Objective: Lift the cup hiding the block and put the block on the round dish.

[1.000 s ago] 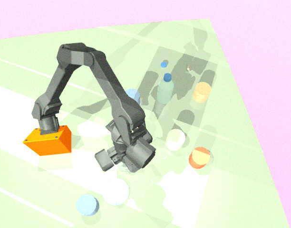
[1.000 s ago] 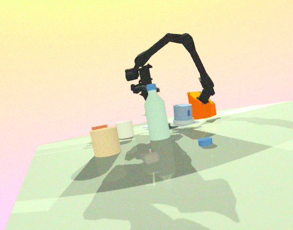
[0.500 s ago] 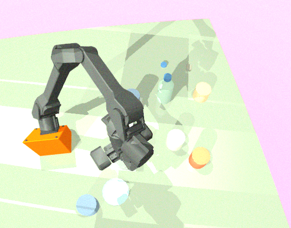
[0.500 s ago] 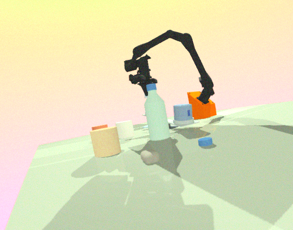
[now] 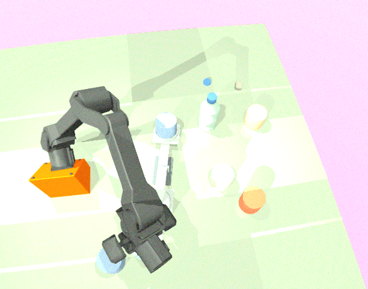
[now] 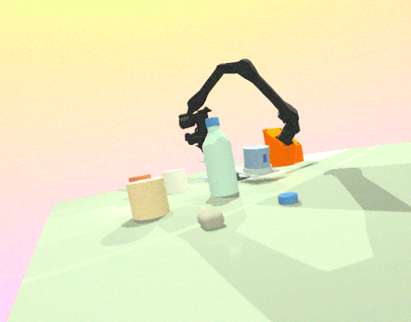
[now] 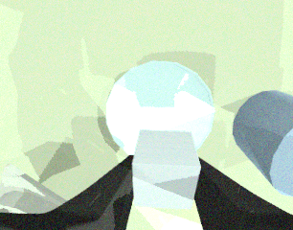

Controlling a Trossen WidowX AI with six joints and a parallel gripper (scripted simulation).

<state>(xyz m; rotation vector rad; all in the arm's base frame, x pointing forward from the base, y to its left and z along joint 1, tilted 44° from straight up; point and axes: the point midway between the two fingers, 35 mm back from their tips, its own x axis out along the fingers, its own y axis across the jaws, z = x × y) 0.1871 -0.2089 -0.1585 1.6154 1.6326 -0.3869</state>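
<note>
Right now the round white dish is 70 mm below my gripper tip. Round my gripper tip: white balance: 110 mm ahead, 210 mm to the left, 50 mm below; then white cylinder: 290 mm ahead, 140 mm to the left, 40 mm below; then pale blue-white block: 10 mm above.
</note>
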